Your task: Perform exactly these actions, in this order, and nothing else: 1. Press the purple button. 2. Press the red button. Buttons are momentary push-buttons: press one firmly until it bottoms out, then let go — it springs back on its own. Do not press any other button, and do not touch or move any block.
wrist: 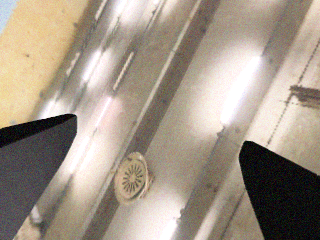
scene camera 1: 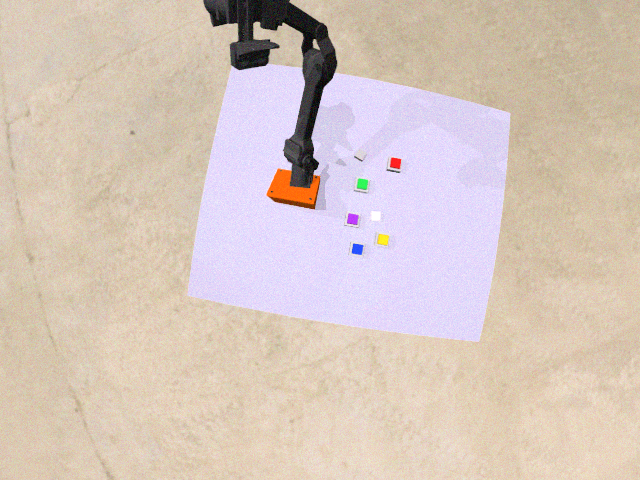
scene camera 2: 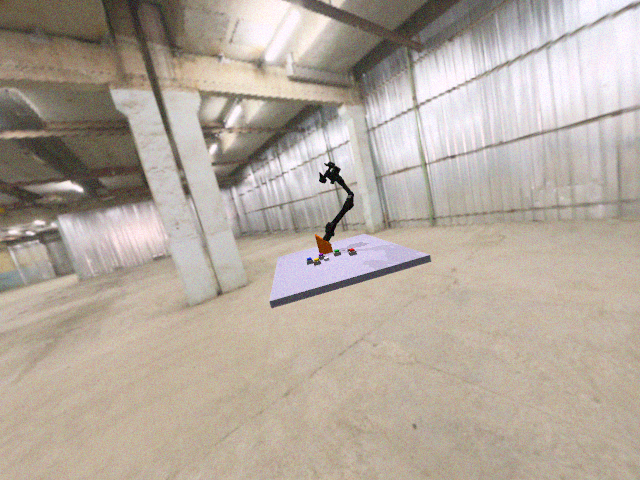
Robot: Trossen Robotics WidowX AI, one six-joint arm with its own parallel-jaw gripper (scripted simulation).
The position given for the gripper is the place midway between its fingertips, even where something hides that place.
Observation:
The gripper (scene camera 1: 277, 16) is open, with nothing in its grasp.
The gripper is seen too in the wrist view (wrist: 160, 136).

